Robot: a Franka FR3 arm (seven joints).
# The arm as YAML. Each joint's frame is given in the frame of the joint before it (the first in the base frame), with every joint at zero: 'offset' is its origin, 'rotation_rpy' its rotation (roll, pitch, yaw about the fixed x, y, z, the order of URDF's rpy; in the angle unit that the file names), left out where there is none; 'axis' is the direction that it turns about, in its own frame. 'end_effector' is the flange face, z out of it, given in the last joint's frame.
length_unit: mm
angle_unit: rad
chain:
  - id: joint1
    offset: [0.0, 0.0, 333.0]
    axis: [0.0, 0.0, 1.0]
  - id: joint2
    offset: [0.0, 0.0, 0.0]
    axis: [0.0, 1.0, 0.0]
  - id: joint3
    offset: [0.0, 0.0, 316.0]
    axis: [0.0, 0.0, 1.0]
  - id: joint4
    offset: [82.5, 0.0, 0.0]
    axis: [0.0, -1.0, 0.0]
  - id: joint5
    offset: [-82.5, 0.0, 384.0]
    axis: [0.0, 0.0, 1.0]
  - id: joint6
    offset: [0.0, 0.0, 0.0]
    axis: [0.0, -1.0, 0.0]
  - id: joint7
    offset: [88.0, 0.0, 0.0]
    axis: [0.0, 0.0, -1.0]
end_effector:
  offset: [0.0, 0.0, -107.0]
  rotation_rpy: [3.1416, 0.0, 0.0]
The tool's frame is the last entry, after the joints.
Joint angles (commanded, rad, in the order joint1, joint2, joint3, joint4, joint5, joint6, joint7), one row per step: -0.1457 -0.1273 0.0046 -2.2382 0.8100 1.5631 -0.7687; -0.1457 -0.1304 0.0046 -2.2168 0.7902 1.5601 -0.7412; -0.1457 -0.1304 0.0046 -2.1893 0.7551 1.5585 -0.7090; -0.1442 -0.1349 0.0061 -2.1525 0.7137 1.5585 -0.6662; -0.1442 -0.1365 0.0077 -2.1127 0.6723 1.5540 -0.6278; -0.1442 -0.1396 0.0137 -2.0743 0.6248 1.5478 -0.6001; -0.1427 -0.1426 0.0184 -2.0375 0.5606 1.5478 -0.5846; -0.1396 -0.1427 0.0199 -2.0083 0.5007 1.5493 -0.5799; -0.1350 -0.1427 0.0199 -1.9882 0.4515 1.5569 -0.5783
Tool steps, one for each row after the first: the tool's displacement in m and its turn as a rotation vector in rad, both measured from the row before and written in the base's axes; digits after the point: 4 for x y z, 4 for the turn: 0.0033 -0.0018 0.0089 -0.0260 0.0010 -0.0046; 0.0042 -0.0032 0.0091 -0.0418 0.0020 -0.0022; 0.0053 -0.0027 0.0149 -0.0532 -0.0053 -0.0065; 0.0053 -0.0032 0.0151 -0.0508 -0.0065 -0.0053; 0.0040 -0.0014 0.0150 -0.0544 -0.0127 0.0070; 0.0036 -0.0032 0.0139 -0.0692 -0.0225 0.0159; 0.0030 -0.0038 0.0099 -0.0618 -0.0208 0.0184; 0.0026 -0.0031 0.0070 -0.0514 -0.0202 0.0138
